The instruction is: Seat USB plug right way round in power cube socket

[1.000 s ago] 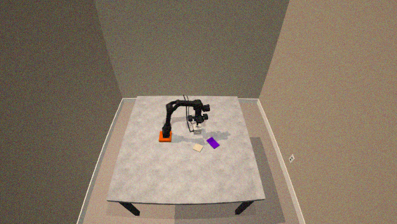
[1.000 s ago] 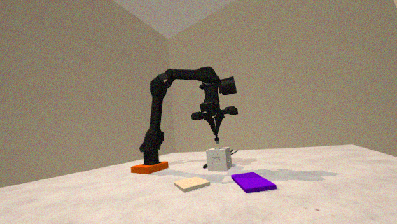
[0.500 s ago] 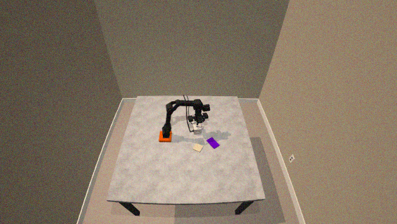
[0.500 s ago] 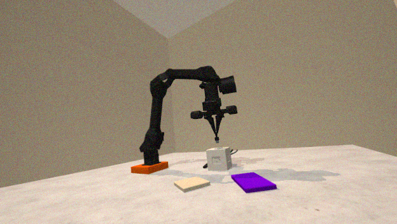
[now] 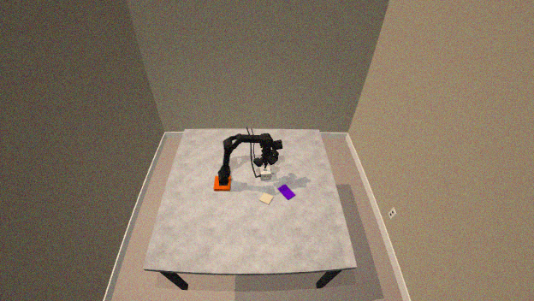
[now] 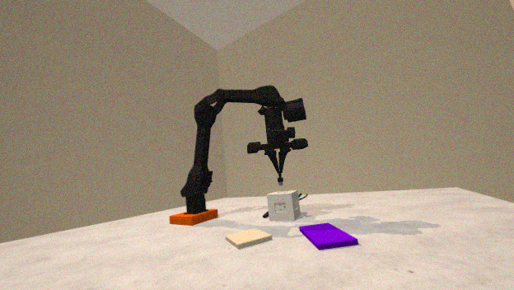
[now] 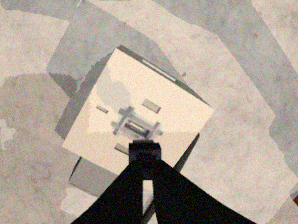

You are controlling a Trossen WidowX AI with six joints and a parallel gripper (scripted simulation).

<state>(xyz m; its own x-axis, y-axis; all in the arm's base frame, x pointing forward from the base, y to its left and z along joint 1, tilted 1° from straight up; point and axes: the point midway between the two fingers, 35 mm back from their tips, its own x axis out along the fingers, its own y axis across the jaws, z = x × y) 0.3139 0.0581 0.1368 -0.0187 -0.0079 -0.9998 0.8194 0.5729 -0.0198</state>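
My gripper tip is now 20 mm above the black USB plug. Also, from my gripper tip: beige flat tile: 10 mm behind, 200 mm to the right, 130 mm below; then purple flat tile: 140 mm ahead, 150 mm to the right, 130 mm below.
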